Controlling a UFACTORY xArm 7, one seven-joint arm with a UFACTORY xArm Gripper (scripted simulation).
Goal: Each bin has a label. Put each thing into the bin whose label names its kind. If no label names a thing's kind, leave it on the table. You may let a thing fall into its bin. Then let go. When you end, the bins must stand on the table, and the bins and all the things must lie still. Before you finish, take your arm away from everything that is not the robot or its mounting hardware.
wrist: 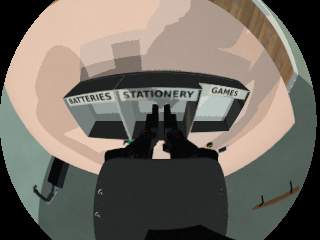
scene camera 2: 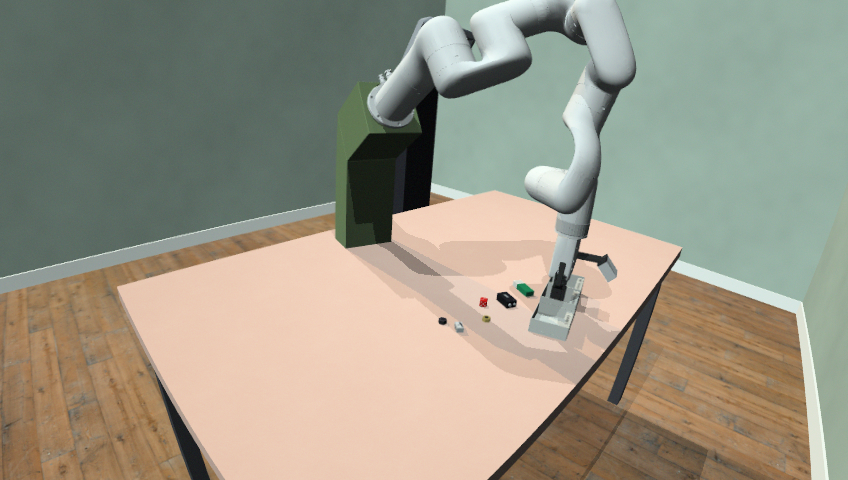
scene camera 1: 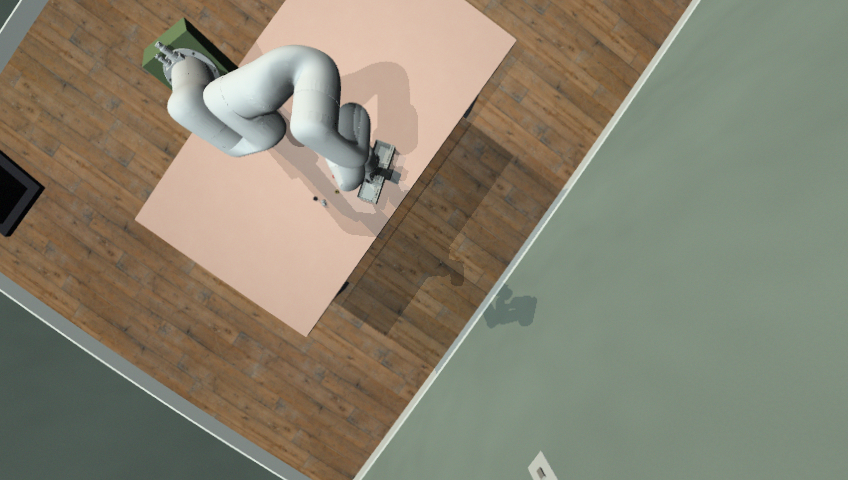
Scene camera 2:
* my gripper: 556,301
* three-part bin: 559,314
